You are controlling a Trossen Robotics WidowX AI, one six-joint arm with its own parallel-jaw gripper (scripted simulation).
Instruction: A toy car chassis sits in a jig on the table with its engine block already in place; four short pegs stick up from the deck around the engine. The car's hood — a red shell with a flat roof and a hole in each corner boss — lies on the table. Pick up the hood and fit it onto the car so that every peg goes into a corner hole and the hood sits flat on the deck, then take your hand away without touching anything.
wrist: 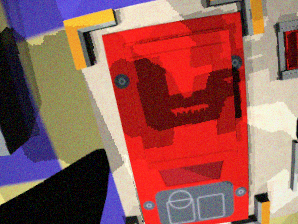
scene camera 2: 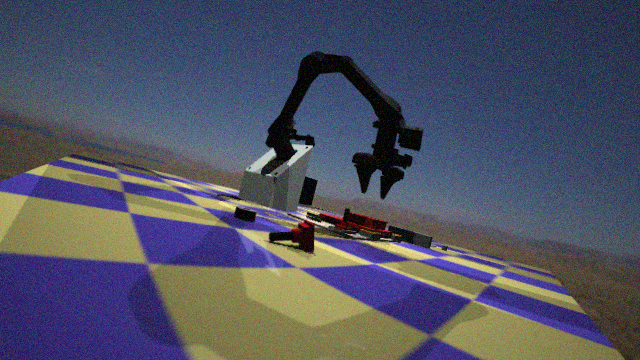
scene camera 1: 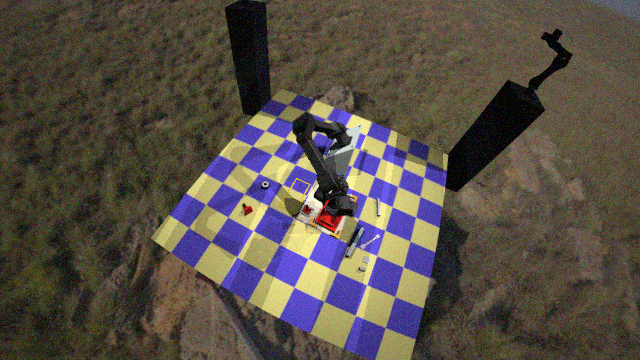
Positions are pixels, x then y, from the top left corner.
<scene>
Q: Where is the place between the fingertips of my gripper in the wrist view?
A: At 202, 142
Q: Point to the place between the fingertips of my gripper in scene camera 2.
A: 373, 196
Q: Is my gripper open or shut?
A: Open.
</scene>
